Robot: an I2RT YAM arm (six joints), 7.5 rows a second.
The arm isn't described. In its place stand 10 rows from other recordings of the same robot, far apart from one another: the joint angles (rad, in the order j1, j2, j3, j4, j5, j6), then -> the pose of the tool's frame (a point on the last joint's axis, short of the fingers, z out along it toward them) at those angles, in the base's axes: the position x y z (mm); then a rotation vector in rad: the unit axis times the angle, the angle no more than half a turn.
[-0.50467 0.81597 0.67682 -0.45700 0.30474 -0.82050] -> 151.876 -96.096 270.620 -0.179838 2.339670 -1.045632
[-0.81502 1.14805 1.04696 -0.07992 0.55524 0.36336] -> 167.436 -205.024 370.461 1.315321 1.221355 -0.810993
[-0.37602 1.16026 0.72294 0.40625 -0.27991 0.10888] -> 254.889 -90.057 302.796 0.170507 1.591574 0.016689
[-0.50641 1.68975 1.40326 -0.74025 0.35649 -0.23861] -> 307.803 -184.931 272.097 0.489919 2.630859 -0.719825
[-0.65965 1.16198 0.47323 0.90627 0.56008 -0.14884] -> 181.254 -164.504 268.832 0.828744 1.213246 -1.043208
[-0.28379 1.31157 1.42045 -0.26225 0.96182 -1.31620] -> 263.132 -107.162 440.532 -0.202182 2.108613 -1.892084
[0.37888 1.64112 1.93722 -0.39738 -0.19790 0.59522] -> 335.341 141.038 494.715 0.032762 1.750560 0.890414
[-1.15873 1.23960 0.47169 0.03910 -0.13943 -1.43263] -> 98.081 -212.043 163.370 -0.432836 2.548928 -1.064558
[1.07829 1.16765 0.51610 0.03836 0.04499 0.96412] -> 113.580 208.276 192.422 -0.109238 2.404125 1.036927
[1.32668 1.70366 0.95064 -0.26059 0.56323 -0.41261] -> 98.158 315.438 163.056 -1.696209 1.690502 -0.318346
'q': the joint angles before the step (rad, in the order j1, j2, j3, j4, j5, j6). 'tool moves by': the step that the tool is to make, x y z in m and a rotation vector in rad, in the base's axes. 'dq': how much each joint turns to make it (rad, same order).
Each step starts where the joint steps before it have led.
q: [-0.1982, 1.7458, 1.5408, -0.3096, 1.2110, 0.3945]
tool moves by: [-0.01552, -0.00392, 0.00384, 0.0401, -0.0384, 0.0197]
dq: [-0.0203, -0.0545, -0.0374, -0.0385, -0.0582, 0.0548]
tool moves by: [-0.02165, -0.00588, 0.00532, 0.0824, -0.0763, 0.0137]
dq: [-0.0330, -0.0665, -0.0271, -0.0996, -0.0921, 0.1287]
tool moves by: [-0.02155, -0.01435, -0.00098, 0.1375, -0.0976, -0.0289]
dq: [-0.0627, -0.0400, -0.0038, -0.1463, -0.1239, 0.1964]
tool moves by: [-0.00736, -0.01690, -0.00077, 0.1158, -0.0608, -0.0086]
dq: [-0.0614, 0.0084, 0.0305, -0.0769, -0.1260, 0.0949]
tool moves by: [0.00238, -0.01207, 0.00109, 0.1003, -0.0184, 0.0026]
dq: [-0.0364, 0.0444, 0.0752, -0.0927, -0.0984, 0.0584]
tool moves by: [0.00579, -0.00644, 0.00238, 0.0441, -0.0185, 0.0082]
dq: [-0.0137, 0.0361, 0.0563, -0.0345, -0.0501, 0.0208]
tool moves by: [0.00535, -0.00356, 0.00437, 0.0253, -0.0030, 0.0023]
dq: [-0.0045, 0.0338, 0.0618, -0.0441, -0.0227, 0.0138]
